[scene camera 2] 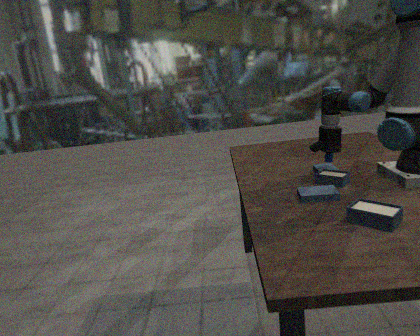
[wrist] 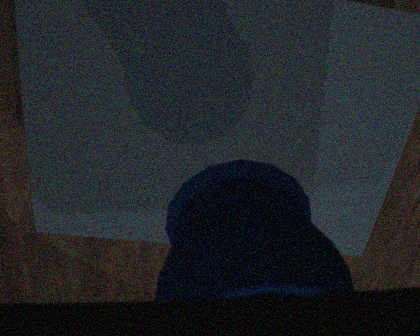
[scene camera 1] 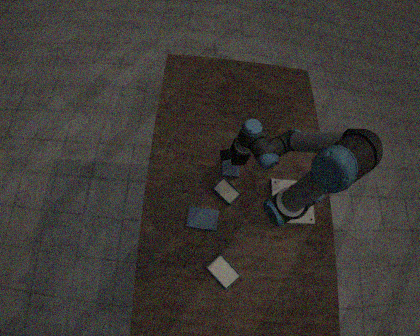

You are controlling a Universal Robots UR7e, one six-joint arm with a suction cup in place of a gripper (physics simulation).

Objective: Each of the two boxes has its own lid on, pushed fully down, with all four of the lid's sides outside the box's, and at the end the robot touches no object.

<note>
In view: the suction cup (wrist: 240,228) and a smaller blue-grey lid (wrist: 119,111).
</note>
